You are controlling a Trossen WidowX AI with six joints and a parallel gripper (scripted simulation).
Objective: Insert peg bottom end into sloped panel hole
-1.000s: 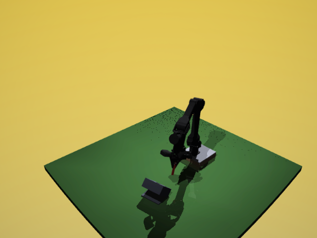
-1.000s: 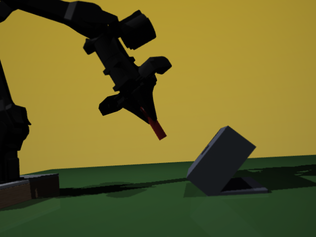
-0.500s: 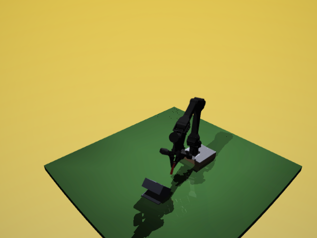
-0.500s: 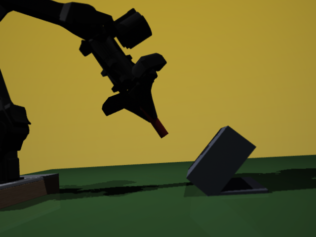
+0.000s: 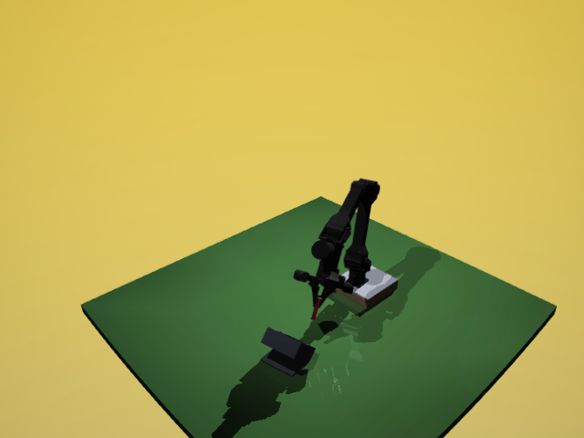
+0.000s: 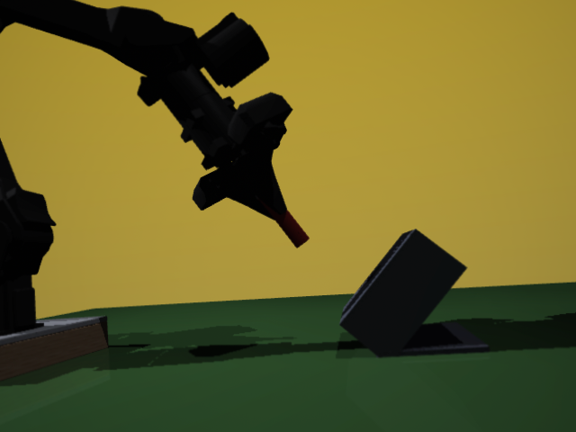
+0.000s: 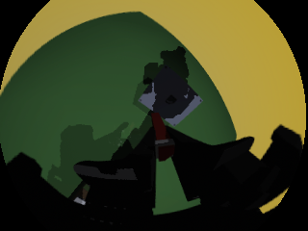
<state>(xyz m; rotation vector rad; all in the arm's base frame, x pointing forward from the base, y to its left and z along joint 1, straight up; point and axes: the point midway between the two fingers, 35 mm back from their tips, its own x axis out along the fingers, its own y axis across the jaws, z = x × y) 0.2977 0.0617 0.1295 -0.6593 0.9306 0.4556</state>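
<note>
The dark grey sloped panel is 12 cm ahead of my gripper tip, 9 cm below it and 2 cm to the right of it. Also, from my gripper tip: flat foot: 14 cm below, 14 cm ahead, 1 cm to the right; then red peg: 1 cm behind, 1 cm above.
</note>
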